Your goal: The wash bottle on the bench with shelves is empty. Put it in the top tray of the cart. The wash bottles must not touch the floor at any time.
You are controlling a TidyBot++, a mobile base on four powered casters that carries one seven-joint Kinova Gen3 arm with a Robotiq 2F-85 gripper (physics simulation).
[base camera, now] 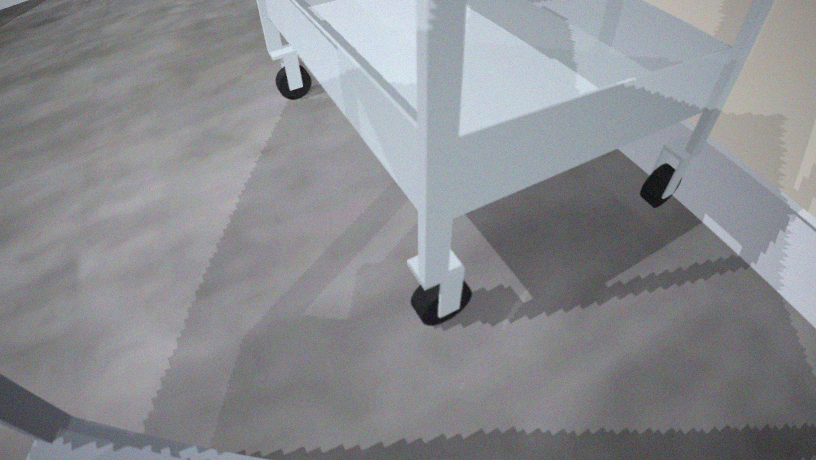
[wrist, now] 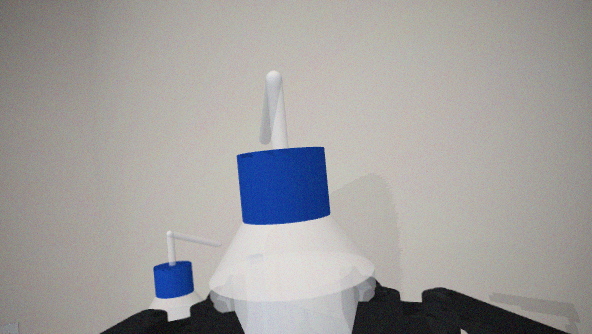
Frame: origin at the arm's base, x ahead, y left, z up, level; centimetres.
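Where they show: gripper, between the fingertips: [wrist: 293,291].
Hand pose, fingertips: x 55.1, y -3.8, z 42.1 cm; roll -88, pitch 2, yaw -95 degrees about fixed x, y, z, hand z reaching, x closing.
Each offset is from my fingertips to the top centre of the thing. "spot": to the spot under its first point.
A translucent white wash bottle with a blue cap and a bent white spout @(spot: dx -5.1, dy +0.4, dz +4.9 cm) [wrist: 284,186] stands nearly upright in the middle of the wrist view. My gripper [wrist: 293,291] is shut on this bottle just below its shoulder; the black fingers show on both sides of it. The bottle's lower part is out of view. The white cart [base camera: 438,142] stands in the base camera view, with its lower tray and three casters showing. Its top tray does not show in either view.
A second wash bottle with a blue cap @(dx +15.9, dy +8.1, dz +1.9 cm) [wrist: 173,280] shows behind, at the lower left of the wrist view, partly hidden by the gripper. A pale wall [wrist: 450,100] is behind both bottles. In the base camera view, a wall with a light baseboard runs along the right of the cart.
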